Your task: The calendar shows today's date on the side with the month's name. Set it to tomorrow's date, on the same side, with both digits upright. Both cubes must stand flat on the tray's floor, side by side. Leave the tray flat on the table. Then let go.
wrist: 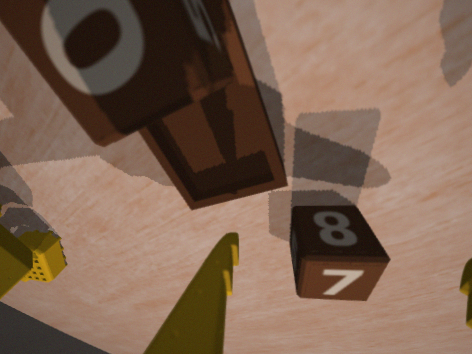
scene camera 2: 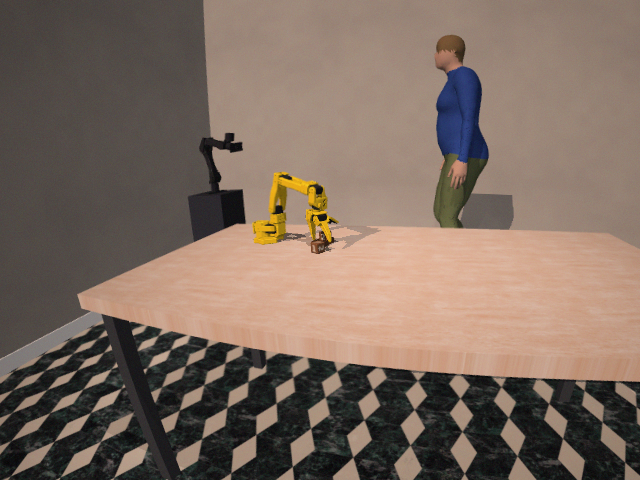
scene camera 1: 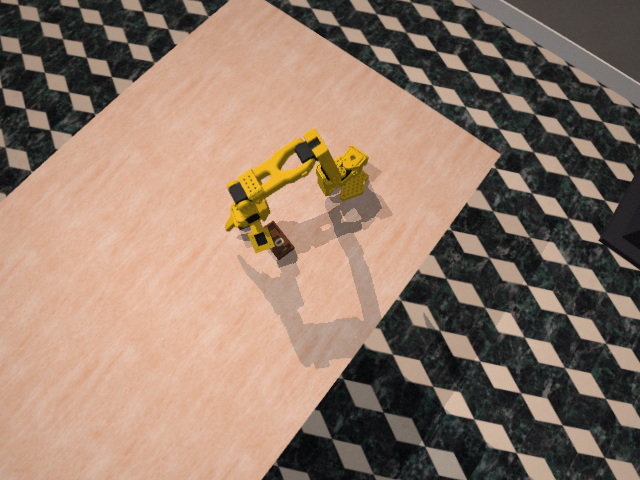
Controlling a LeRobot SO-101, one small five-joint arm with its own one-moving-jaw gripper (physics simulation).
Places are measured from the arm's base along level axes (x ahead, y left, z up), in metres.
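Pixels of known places: hand, its tool point: (wrist: 238,244) (scene camera 2: 314,239) (scene camera 1: 262,219); arm's base, origin of its link: (wrist: 16,222) (scene camera 2: 274,240) (scene camera 1: 338,186).
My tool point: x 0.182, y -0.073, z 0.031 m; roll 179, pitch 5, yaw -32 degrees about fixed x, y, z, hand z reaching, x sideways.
Ahead of a thing's pixels: the offset from my tool point to its top centre. Level surfaces: height alone.
The brown tray (scene camera 1: 286,255) (wrist: 238,196) is on the table. One cube @(dx +0.017, dy +0.064, dz +0.011 m) (scene camera 1: 279,240) (wrist: 112,107) stands in it with a 0 on its upper face; the tray's end nearer the jaws is empty in the wrist view. A second brown cube @(dx +0.024, dy -0.039, dz +0.001 m) (wrist: 340,252) lies on the table outside the tray. Its sunlit upper face shows 7 and its shaded side shows 8. My gripper (scene camera 2: 323,240) (wrist: 348,256) is open, with its jaws wide apart on either side of the loose cube, not pressing on it. In scene camera 1 the arm hides the jaw tips. The month's name cannot be read.
The pale wooden table @(dz -0.031 m) (scene camera 1: 155,310) (scene camera 2: 413,299) carries the yellow arm's base (scene camera 1: 351,178) (scene camera 2: 268,232). The arm's shadows cross the tray and table. A person (scene camera 2: 460,113) stands behind the table. A black arm (scene camera 2: 209,160) stands on a dark pedestal (scene camera 2: 206,211).
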